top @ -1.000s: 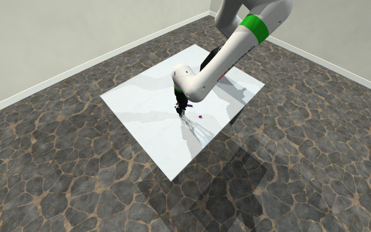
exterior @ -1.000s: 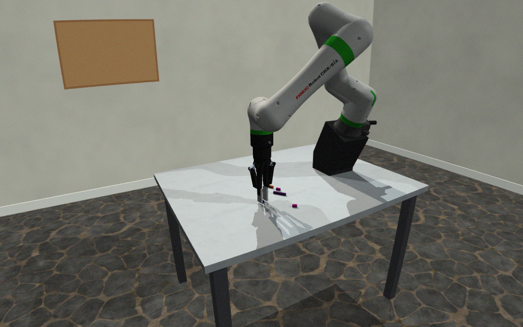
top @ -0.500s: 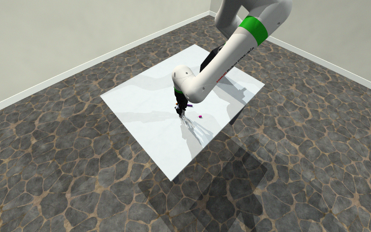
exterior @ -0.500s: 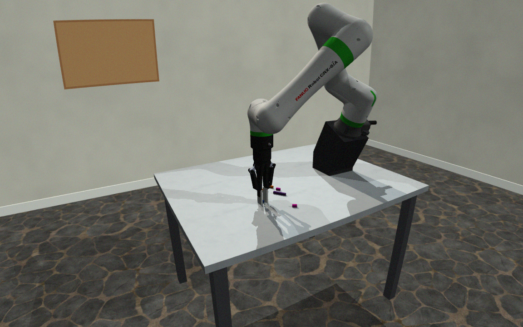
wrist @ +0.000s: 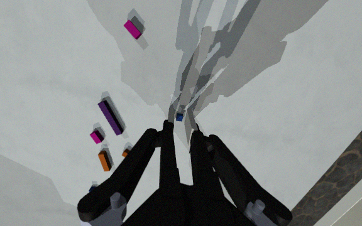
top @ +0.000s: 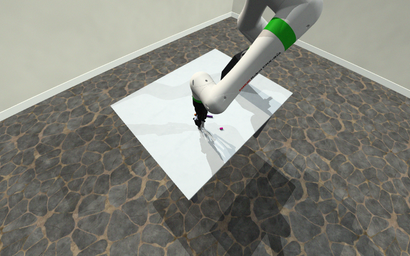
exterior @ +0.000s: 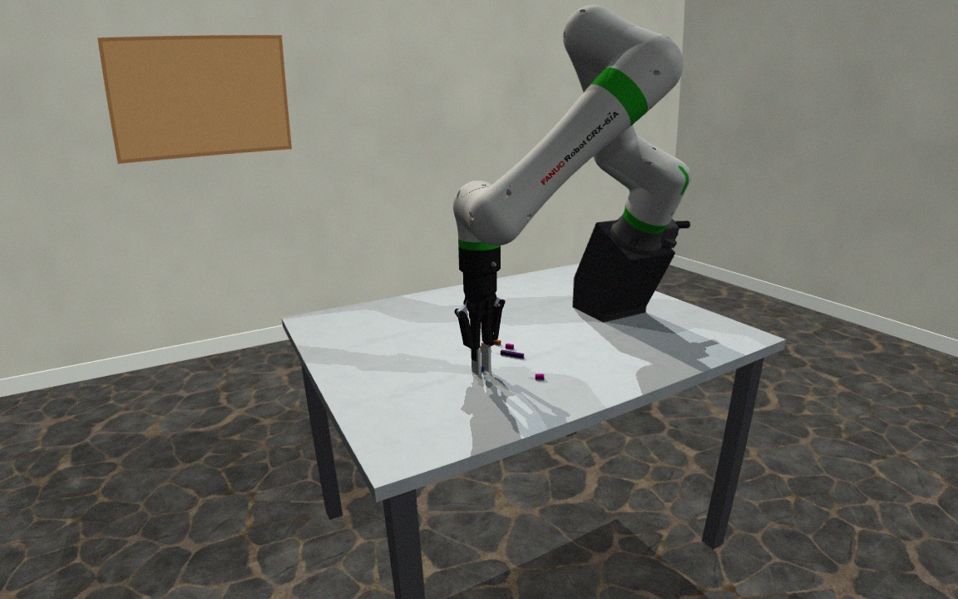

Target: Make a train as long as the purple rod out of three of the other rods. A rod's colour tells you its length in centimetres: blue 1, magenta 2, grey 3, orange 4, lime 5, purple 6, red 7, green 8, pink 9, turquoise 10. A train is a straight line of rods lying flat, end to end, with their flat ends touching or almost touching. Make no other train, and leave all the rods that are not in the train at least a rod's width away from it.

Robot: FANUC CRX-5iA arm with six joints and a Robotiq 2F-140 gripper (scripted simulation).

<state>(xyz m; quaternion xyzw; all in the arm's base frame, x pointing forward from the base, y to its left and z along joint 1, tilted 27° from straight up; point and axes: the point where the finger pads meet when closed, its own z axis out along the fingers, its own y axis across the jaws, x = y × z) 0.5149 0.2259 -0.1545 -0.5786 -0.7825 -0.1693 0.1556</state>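
Now: the purple rod 10 cm behind my hand, 5 cm to the right of it and 3 cm below it.
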